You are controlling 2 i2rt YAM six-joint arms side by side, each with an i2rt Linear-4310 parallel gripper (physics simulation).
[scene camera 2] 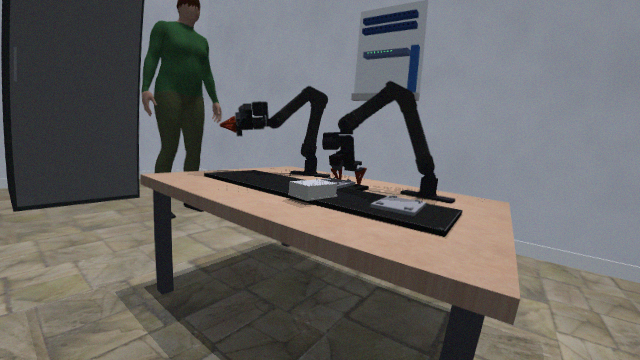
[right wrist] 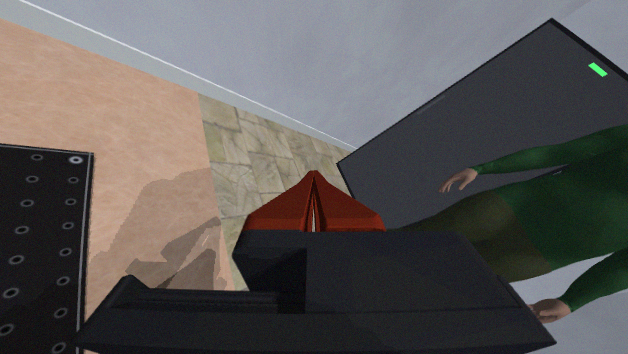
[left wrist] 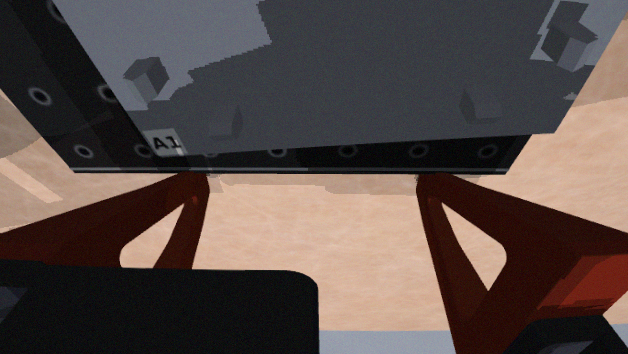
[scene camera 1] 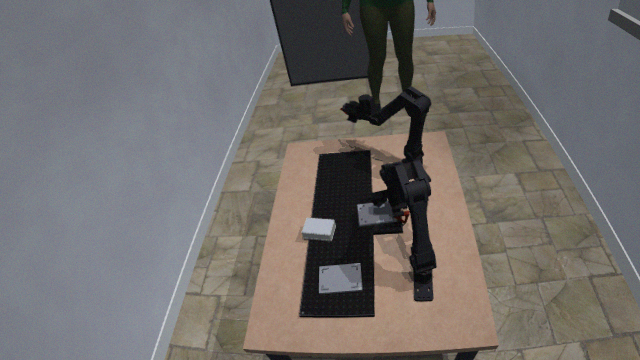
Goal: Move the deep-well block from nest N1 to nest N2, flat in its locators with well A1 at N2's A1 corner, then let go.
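Frame: origin at the left arm's base, x left, y back, z up, level; centimetres.
Where they show: left gripper, between the fingertips: (left wrist: pixel 312 177) (scene camera 1: pixel 404 214); right gripper, between the fingertips: (scene camera 2: pixel 219 125) (right wrist: pixel 313 177) (scene camera 1: pixel 340 109); left arm's base, origin of its link: (scene camera 2: pixel 427 197) (scene camera 1: pixel 422 277); right arm's base, origin of its link: (scene camera 2: pixel 310 175).
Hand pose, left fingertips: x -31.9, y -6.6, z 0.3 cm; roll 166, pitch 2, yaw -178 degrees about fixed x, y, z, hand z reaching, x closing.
Things, the pixels of their top centre, and the offset from my left fingertips. Level surfaces: height alone.
- white deep-well block, centre of its top: (scene camera 2: pixel 314 182) (scene camera 1: pixel 318 226) dx +10.1, dy -36.4, dz +5.2 cm
- grey nest plate, centre of its top: (scene camera 2: pixel 400 200) (scene camera 1: pixel 339 277) dx +33.3, dy -25.0, dz +2.8 cm
- black perforated board, height of its surface: dz +1.0 cm
- wooden table, height of its surface: dz -0.3 cm
The white deep-well block (scene camera 1: pixel 318 229) (scene camera 2: pixel 312 190) is at the left long edge of the black board in scene camera 1, partly past that edge and off both nest plates. Its A1 corner cannot be made out. One grey nest plate (scene camera 1: pixel 340 284) (scene camera 2: pixel 398 204) shows empty locators. The other nest plate (scene camera 1: pixel 369 215) (left wrist: pixel 350 75) has an A1 label and shows no block on it; I cannot read which is N1 or N2. My left gripper (scene camera 2: pixel 348 181) (left wrist: pixel 312 177) is open and empty, low beside the labelled plate's A1 edge. My right gripper (scene camera 1: pixel 342 109) (scene camera 2: pixel 221 124) (right wrist: pixel 313 177) is shut on nothing, raised away from the block.
The black perforated board (scene camera 1: pixel 345 175) (scene camera 2: pixel 435 224) (right wrist: pixel 45 240) lies along the wooden table (scene camera 1: pixel 310 335) (scene camera 2: pixel 480 270). A person (scene camera 1: pixel 387 45) (scene camera 2: pixel 181 75) stands behind the table's far end, near my right gripper. A dark cabinet (scene camera 2: pixel 75 100) (right wrist: pixel 450 110) stands nearby.
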